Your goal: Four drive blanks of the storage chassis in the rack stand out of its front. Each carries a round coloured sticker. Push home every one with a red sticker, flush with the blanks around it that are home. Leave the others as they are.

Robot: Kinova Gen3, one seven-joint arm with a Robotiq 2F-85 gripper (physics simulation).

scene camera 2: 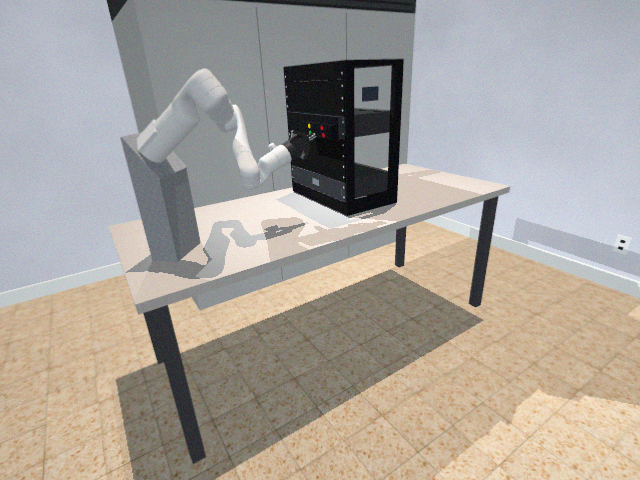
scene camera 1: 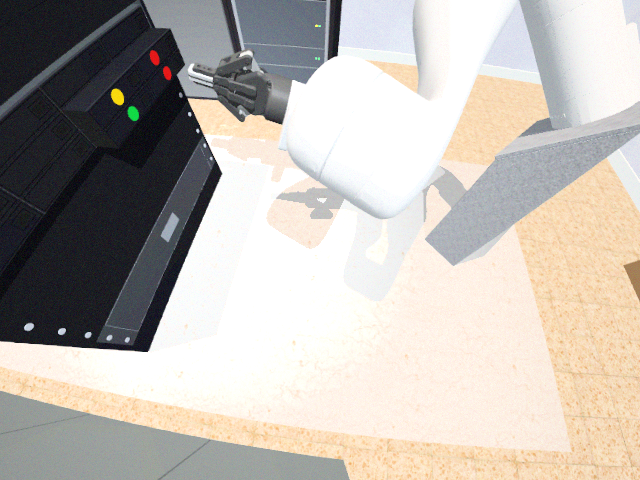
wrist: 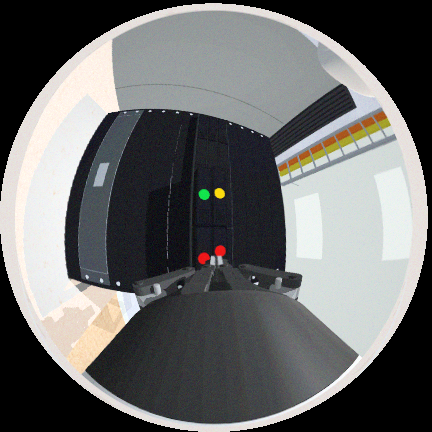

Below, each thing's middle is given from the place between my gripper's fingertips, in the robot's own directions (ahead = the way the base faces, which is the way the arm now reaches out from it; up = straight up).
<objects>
My gripper is now 120 mm short of the green-stickered blank (scene camera 1: pixel 114 135), 80 mm to the right of it and 10 mm above it. From my hand the other things lie so: yellow-stickered blank (scene camera 1: pixel 98 103) 120 mm ahead, 80 mm to the left, 20 mm above.
</objects>
